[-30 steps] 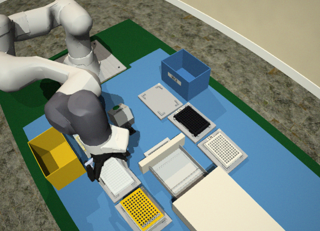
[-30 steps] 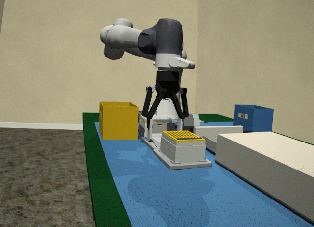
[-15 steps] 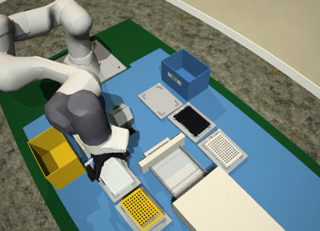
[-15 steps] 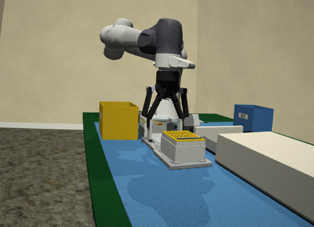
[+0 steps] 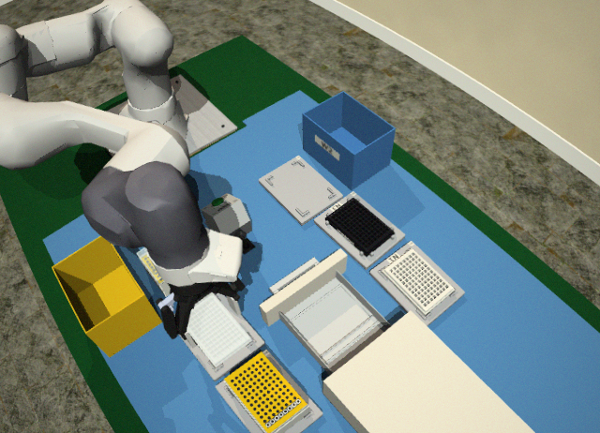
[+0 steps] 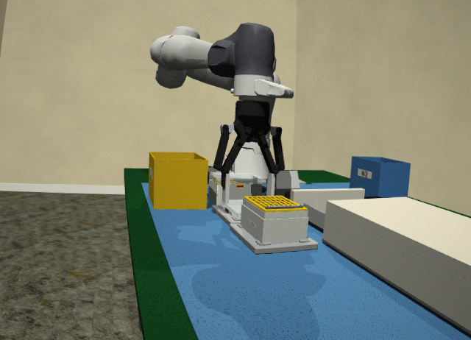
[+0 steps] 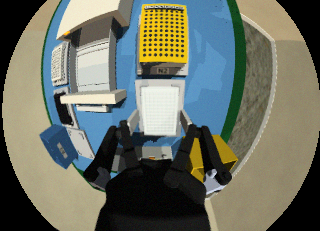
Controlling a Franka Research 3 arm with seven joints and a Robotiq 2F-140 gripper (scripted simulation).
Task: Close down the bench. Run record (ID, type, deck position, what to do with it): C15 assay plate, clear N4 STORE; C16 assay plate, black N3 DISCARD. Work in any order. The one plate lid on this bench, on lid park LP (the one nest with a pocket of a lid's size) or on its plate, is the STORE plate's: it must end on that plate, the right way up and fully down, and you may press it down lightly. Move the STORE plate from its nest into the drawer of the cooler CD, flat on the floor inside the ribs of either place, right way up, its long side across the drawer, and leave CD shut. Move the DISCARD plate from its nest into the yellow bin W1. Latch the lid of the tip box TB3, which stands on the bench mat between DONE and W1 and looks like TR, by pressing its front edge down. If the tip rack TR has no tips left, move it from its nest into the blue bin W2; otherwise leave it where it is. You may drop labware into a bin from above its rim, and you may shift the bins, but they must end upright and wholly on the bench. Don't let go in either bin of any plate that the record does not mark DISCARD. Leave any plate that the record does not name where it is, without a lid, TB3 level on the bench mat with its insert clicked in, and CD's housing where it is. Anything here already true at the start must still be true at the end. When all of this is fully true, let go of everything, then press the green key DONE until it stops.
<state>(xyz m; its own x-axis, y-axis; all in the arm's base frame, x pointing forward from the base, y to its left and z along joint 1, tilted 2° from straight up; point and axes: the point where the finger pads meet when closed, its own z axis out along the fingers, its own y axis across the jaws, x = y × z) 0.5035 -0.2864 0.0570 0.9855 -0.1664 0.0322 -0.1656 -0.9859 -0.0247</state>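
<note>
Now: the plate lid 3 cm below my hand. Also, from my hand: nest N4 (5 cm below); then tip rack TR (16 cm ahead, 4 cm to the right); then tip box TB3 (17 cm behind, 5 cm to the left, 2 cm below).
</note>
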